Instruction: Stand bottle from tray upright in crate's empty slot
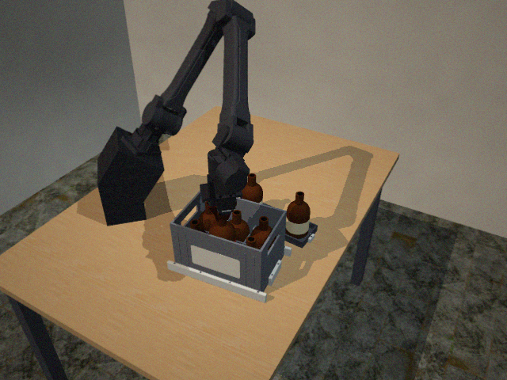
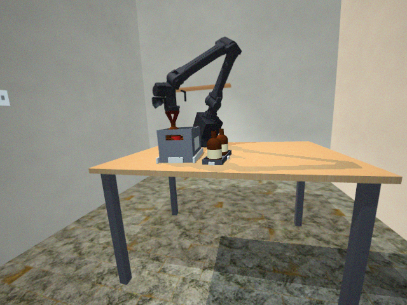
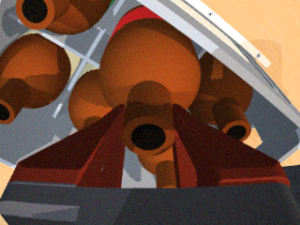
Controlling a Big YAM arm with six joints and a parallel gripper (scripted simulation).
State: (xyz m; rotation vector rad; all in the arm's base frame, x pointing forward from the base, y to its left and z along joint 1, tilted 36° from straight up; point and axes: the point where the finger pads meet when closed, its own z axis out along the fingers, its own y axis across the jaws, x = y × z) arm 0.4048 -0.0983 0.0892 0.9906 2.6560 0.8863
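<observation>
Right now my hand is 130 mm above the grey crate, 40 mm to the right of it and 20 mm past it. From my hand the other things lie so: dark tray (260 mm to the left, 200 mm below, 40 mm behind).
</observation>
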